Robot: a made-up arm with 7 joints.
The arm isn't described. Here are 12 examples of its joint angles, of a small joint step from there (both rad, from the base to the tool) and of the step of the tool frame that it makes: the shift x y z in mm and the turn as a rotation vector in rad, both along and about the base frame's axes.
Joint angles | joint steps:
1: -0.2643 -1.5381 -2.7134 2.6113 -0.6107 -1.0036 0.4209 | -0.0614 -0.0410 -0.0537 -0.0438 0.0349 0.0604 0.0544
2: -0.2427 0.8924 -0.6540 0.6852 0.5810 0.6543 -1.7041 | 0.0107 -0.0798 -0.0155 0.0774 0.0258 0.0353 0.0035
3: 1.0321 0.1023 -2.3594 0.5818 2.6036 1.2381 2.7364 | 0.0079 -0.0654 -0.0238 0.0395 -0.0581 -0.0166 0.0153
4: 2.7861 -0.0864 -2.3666 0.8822 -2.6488 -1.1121 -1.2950 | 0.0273 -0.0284 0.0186 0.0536 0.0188 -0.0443 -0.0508
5: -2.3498 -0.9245 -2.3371 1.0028 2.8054 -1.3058 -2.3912 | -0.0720 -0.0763 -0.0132 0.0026 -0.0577 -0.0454 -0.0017
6: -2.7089 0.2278 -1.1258 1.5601 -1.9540 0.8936 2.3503 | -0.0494 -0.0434 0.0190 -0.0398 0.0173 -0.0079 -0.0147
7: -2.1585 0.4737 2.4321 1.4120 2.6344 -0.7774 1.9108 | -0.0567 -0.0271 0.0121 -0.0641 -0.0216 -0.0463 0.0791
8: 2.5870 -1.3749 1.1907 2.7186 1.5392 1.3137 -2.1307 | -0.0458 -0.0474 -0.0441 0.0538 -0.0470 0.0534 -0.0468
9: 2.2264 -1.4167 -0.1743 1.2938 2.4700 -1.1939 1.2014 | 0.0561 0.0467 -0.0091 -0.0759 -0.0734 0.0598 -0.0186
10: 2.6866 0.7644 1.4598 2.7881 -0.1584 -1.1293 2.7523 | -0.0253 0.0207 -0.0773 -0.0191 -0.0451 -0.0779 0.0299
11: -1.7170 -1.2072 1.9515 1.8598 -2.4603 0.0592 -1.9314 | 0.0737 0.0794 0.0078 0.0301 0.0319 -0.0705 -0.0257
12: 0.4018 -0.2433 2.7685 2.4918 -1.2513 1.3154 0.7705 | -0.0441 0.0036 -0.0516 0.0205 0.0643 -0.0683 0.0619
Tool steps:
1: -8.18 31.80 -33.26 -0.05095 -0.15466 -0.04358
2: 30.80 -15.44 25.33 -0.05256 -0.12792 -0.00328
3: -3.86 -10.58 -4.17 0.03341 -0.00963 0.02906
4: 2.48 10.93 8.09 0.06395 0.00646 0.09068
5: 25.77 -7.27 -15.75 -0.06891 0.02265 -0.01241
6: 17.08 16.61 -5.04 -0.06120 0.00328 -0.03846
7: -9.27 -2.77 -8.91 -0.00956 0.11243 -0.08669
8: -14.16 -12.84 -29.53 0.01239 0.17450 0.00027
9: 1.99 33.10 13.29 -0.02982 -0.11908 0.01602
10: 0.14 -6.15 -7.92 0.04684 0.01766 -0.12350
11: -37.96 32.71 28.02 0.06903 0.04871 0.07605
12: 3.12 18.03 11.03 -0.02292 0.09943 0.00124
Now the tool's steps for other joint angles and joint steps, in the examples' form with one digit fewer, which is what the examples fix.
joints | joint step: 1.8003 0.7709 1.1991 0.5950 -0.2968 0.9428 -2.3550 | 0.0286 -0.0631 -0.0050 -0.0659 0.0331 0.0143 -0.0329
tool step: 18.3 -14.3 -2.2 0.0206 -0.0530 0.0730
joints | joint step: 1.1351 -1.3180 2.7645 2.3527 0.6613 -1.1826 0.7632 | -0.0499 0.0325 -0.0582 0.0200 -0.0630 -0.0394 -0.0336
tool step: -10.2 15.5 16.2 0.0159 0.1579 -0.0597
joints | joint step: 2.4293 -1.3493 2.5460 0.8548 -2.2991 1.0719 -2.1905 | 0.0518 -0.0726 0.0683 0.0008 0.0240 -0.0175 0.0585
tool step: 15.7 28.2 -25.4 0.0663 -0.0394 0.0206
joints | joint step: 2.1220 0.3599 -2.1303 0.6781 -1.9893 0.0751 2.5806 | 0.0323 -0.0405 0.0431 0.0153 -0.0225 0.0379 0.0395
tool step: 0.0 12.9 -2.2 0.0180 -0.0095 0.0483
